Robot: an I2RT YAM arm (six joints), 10 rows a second.
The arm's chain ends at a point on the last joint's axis. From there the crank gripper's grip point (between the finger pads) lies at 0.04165 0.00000 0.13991 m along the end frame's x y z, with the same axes.
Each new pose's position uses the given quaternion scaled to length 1; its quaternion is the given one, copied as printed.
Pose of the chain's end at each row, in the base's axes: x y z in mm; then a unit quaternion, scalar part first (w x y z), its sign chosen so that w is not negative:
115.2 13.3 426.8 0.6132 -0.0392 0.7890 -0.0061
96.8 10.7 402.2 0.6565 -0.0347 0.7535 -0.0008
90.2 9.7 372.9 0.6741 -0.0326 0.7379 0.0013
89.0 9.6 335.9 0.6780 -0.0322 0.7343 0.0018
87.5 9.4 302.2 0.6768 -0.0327 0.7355 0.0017
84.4 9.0 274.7 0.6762 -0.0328 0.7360 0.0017
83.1 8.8 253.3 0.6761 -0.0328 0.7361 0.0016
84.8 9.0 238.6 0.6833 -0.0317 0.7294 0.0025
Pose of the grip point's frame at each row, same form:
240.4 15.8 351.8 0.6132 -0.0392 0.7890 -0.0061
229.6 14.7 341.7 0.6565 -0.0347 0.7535 -0.0008
225.7 14.2 318.7 0.6741 -0.0326 0.7379 0.0013
225.0 14.2 283.2 0.6780 -0.0322 0.7343 0.0018
223.4 14.0 249.0 0.6768 -0.0327 0.7355 0.0017
220.2 13.6 221.3 0.6762 -0.0328 0.7360 0.0017
218.9 13.4 199.8 0.6761 -0.0328 0.7361 0.0016
221.6 13.8 187.8 0.6833 -0.0317 0.7294 0.0025

